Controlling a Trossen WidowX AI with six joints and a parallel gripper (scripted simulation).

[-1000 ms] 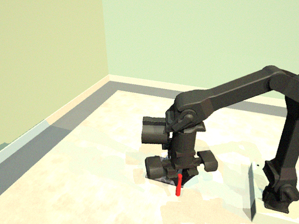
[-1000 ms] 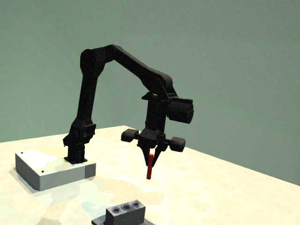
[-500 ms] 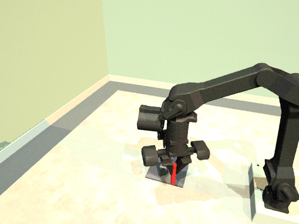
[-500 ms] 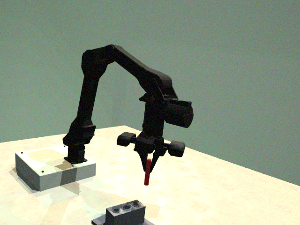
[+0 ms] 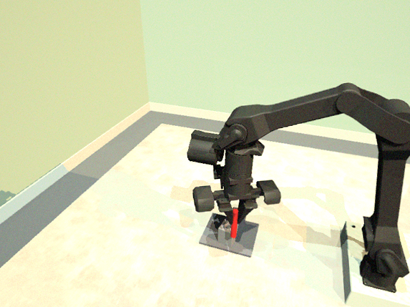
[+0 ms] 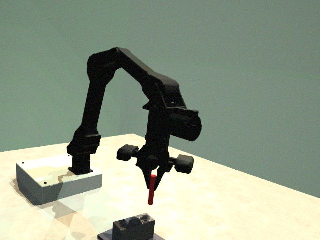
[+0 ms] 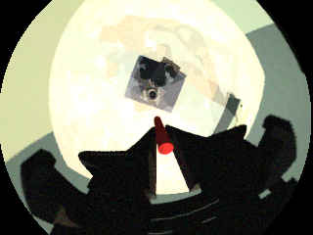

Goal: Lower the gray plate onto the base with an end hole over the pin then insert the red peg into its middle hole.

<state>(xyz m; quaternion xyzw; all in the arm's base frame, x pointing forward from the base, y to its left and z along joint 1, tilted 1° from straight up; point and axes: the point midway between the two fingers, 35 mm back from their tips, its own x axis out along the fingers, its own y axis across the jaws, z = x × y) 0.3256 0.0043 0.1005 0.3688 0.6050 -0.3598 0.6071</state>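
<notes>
Right now my gripper tip is 70 mm to the left of the gray plate, 70 mm above it and 20 mm short of it. The rest, counted from my gripper tip: red peg: right at my gripper tip; then dark base: 110 mm below, 50 mm to the right, 20 mm ahead.
</notes>
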